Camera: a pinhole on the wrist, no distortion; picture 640 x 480 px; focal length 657.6 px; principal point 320.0 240.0 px. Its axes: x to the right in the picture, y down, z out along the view. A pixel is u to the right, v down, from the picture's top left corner.
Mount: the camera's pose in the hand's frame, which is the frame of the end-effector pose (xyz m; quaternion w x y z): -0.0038 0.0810 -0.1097 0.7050 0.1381 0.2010 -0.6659
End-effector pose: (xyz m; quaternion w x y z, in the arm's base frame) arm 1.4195 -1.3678 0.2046 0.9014 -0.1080 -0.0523 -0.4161
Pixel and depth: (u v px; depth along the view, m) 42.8 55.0 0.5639
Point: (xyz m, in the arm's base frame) 1.3579 -1.1512 0.6761
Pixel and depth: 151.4 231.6 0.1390
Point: 1.4606 -1.3357 0.2273
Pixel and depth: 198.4 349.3 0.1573
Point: 1.4706 -1.3628 0.2454
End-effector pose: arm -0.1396 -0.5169 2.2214 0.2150 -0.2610 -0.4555 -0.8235
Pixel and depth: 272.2 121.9 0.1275
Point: -0.1098 -0.5218 2.2346
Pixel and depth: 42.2 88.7 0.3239
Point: -0.0161 -0.3226 2.3297
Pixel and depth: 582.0 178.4 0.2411
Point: -0.1956 -0.4080 2.1739
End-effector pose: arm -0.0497 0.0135 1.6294 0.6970 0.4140 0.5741 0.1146
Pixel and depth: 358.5 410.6 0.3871
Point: 0.1491 -0.0654 1.4552
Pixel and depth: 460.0 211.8 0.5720
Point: 0.1717 -0.3017 1.3981
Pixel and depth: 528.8 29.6 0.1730
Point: -0.0597 -0.0538 1.6208
